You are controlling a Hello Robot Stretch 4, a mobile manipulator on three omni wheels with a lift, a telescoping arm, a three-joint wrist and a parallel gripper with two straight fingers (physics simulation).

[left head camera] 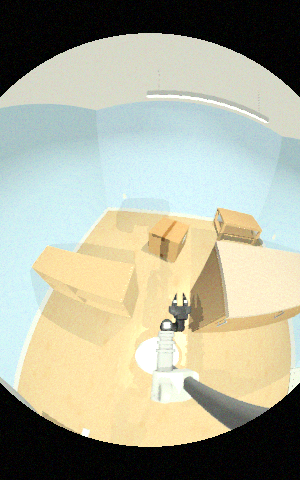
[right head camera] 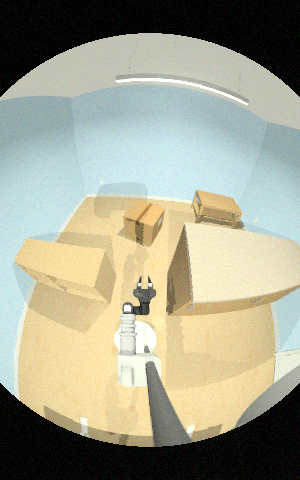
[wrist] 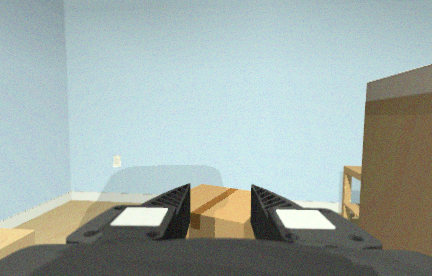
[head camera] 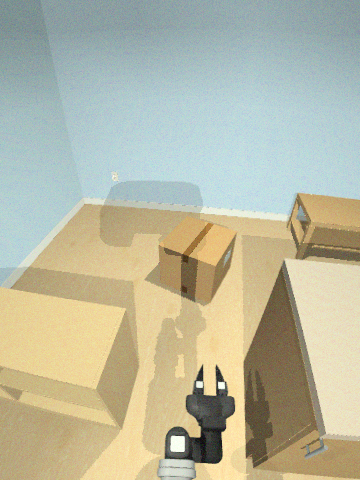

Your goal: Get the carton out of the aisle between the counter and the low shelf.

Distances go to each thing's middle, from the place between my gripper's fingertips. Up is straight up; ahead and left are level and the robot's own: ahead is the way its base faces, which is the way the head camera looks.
Scene:
The brown carton [head camera: 195, 257] is 1150 mm ahead of my hand, 20 mm to the right of it and 570 mm below it.

